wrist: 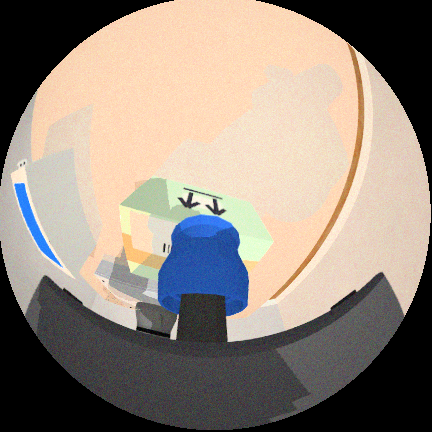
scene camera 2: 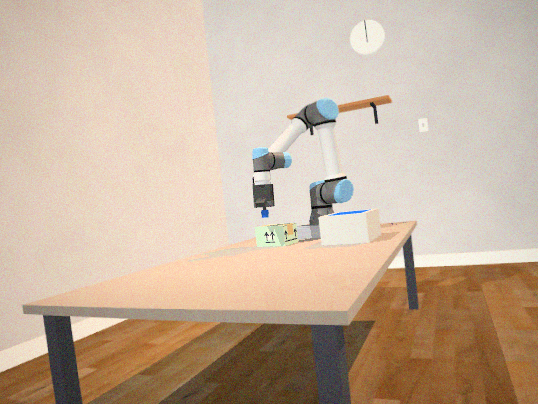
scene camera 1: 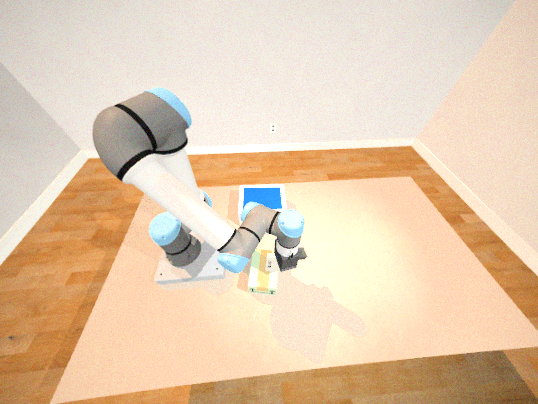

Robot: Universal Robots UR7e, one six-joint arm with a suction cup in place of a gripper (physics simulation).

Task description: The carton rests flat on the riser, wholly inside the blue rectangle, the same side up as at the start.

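Seen in the pictures: end effector, tool point: [wrist: 204,244] [scene camera 2: 265,217]; arm's base, origin of the base link: [wrist: 156,309] [scene camera 1: 184,250].
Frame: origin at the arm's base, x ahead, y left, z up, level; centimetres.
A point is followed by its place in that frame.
The pale green carton [scene camera 1: 262,282] @(x 34.0, y -20.5, z 3.9 cm) [scene camera 2: 269,236] @(x 41.1, y -16.3, z -0.8 cm) [wrist: 252,225] @(x 39.7, y -22.0, z 1.7 cm) lies flat on the table, with an orange band and a white barcode label on top; arrows on its side point up in scene camera 2. My suction gripper [scene camera 2: 265,214] [wrist: 206,227] points down, its blue cup a little above the carton, with a gap between them and nothing held. In scene camera 1 the cup is hidden. The white riser [scene camera 1: 241,199] @(x 28.4, y 22.1, z 6.5 cm) [scene camera 2: 344,232] @(x 52.0, y 20.7, z -0.7 cm) [wrist: 62,200] @(x 41.7, y 11.3, z -0.4 cm) stands apart from the carton and bears the blue rectangle [scene camera 1: 262,197] @(x 39.6, y 21.9, z 6.6 cm) [scene camera 2: 350,213] @(x 43.0, y 22.5, z 6.3 cm) [wrist: 33,225] @(x 40.0, y 18.7, z 6.5 cm) on its top.
The arm's grey base plate [scene camera 1: 192,274] @(x 4.8, y -11.8, z 0.4 cm) is on the table [scene camera 1: 400,280] @(x 96.8, y -26.0, z -5.4 cm) [scene camera 2: 240,280] @(x 114.3, y 2.0, z -5.5 cm), left of the carton in scene camera 1. The arm's forearm and wrist reach over the area between base, carton and riser. A wooden wall shelf [scene camera 2: 365,104] is behind the arm in scene camera 2.
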